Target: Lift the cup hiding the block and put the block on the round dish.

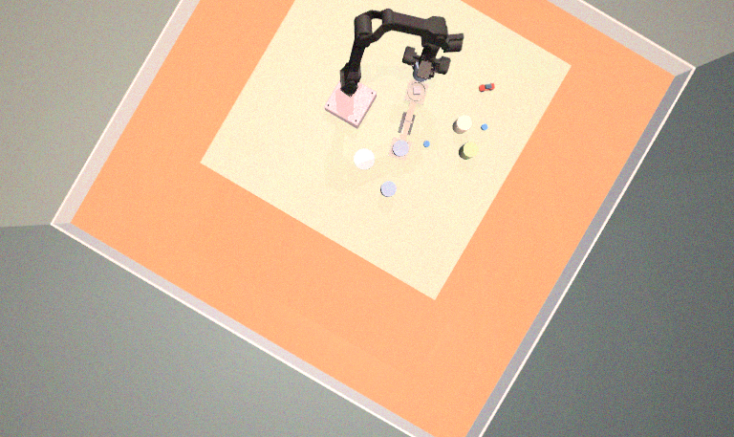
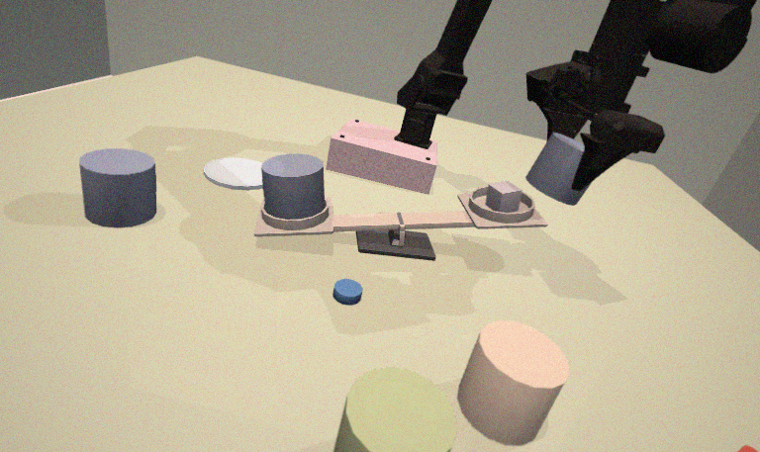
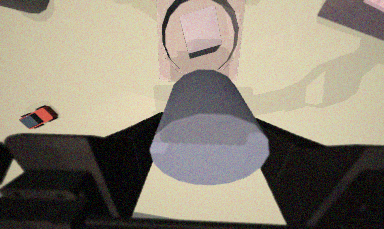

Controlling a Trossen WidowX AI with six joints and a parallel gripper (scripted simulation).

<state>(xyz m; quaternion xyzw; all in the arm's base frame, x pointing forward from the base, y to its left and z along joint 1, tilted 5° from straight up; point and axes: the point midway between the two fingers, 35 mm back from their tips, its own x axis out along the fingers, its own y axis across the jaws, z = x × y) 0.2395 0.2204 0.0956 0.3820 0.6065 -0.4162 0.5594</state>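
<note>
Now: gripper tip 3 cm short of the grey block, 6 cm to the left of it and 4 cm above it. Round my gripper tip: green cylinder: 40 cm ahead, 11 cm to the right, 9 cm below; red toy car: 28 cm ahead, 18 cm to the left, 11 cm below; peach cylinder: 28 cm ahead, 5 cm to the right, 9 cm below.
</note>
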